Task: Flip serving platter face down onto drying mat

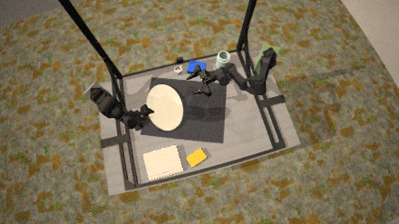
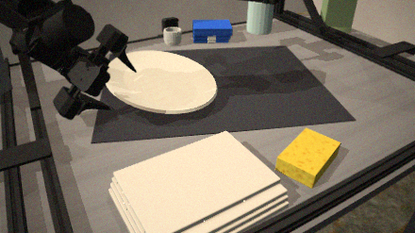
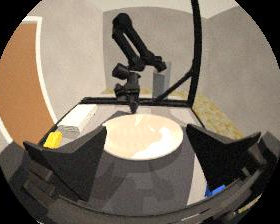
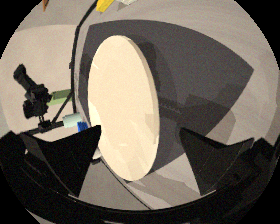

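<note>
My right hand is 12 cm to the right of the cream oval serving platter, 5 cm above it and 4 cm past it. Round my right hand: blue box: 38 cm to the left, 26 cm behind, 4 cm below; small cup: 28 cm behind, 26 cm to the left, 4 cm below; dark drying mat: 24 cm to the left, 7 cm below, 1 cm behind.
My left gripper is now 210 mm to the left of the cream oval serving platter, 190 mm above it and 20 mm short of it. Round my left hand: blue box (190 mm behind, 170 mm below, 60 mm to the left); small cup (210 mm behind, 180 mm below, 60 mm to the right); dark drying mat (200 mm below, 80 mm to the right, 60 mm ahead).
</note>
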